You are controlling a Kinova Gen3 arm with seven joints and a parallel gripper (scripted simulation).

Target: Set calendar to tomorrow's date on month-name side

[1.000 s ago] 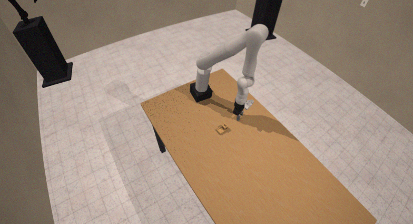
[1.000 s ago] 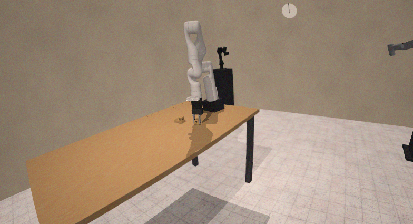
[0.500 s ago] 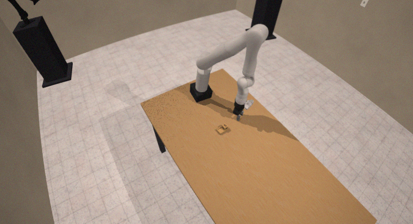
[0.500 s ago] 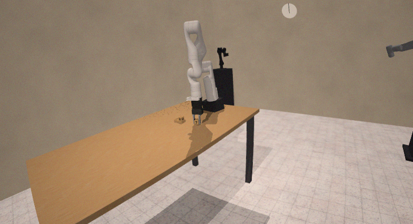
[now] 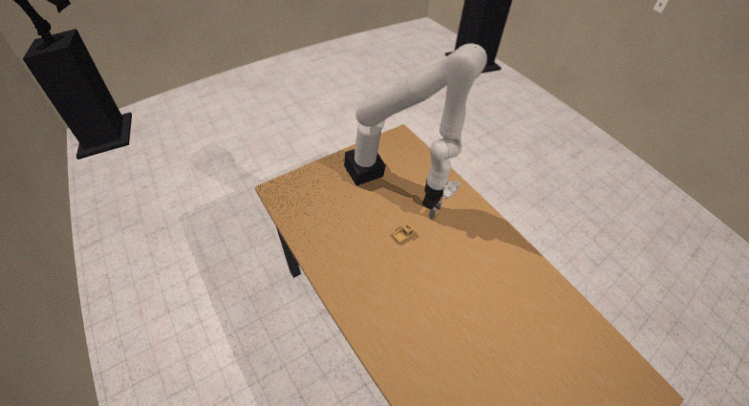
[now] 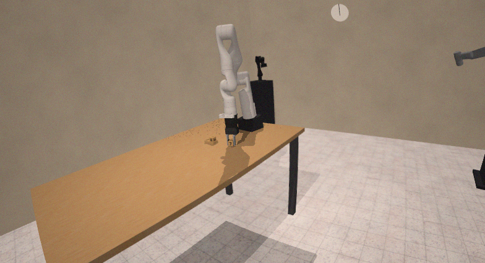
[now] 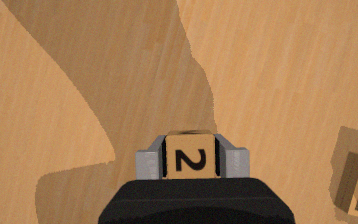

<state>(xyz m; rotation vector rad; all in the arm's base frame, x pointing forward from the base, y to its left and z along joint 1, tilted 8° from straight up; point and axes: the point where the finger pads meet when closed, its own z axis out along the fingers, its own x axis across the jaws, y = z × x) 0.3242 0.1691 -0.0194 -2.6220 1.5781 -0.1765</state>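
The wooden date cube lies right at my hand. Round my hand: wooden tray: 4 cm ahead, 16 cm to the right, 2 cm below.
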